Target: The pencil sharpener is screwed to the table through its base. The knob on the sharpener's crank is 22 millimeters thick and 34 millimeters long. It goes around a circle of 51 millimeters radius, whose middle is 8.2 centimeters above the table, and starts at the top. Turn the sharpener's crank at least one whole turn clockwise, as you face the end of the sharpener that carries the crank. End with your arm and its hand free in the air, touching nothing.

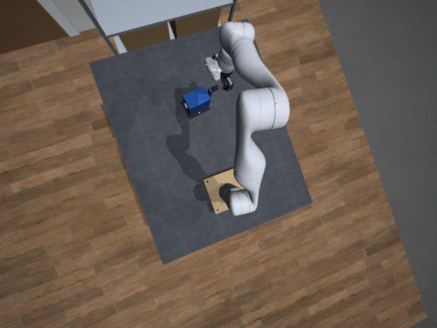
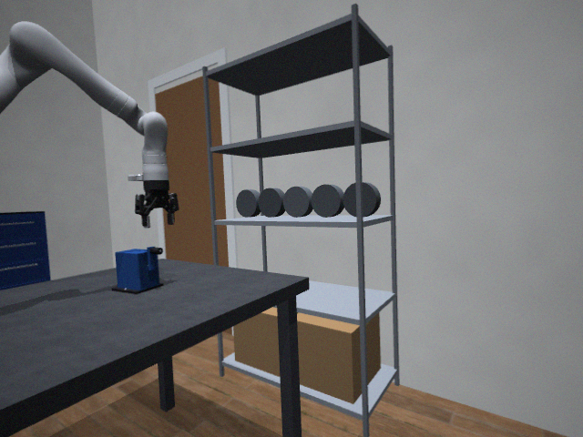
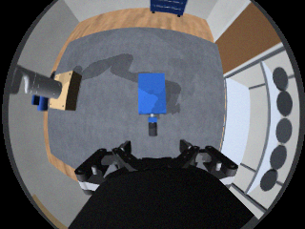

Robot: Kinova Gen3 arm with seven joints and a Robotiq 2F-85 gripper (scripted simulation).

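The dark crank knob is 90 mm below my hand and 20 mm to the left of it. Round my hand: blue crank arm: 90 mm below, 20 mm to the left.
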